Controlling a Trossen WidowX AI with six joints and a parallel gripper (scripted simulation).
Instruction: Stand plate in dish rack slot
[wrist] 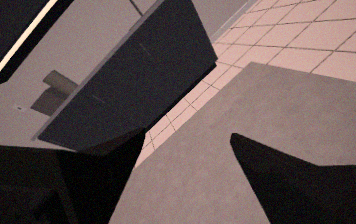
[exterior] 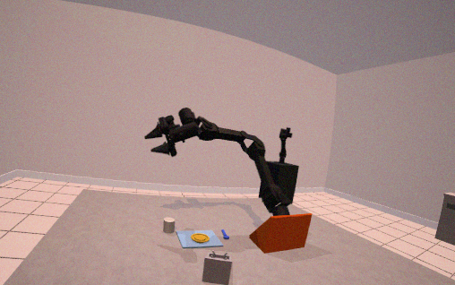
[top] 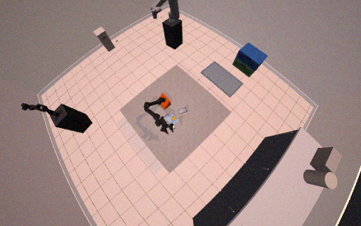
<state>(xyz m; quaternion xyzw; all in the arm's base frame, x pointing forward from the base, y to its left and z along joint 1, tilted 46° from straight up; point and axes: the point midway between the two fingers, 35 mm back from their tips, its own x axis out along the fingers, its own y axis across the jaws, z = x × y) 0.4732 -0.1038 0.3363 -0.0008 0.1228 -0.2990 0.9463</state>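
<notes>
Now: the yellow plate 31 cm below my gripper tip, 21 cm to the left of it and 18 cm behind it. From my gripper tip the other things lie so: light blue sheet 32 cm below, 19 cm to the left, 18 cm behind; blue spoon 32 cm below, 30 cm behind, 18 cm to the left; beige cup 30 cm below, 10 cm to the left, 9 cm behind.
</notes>
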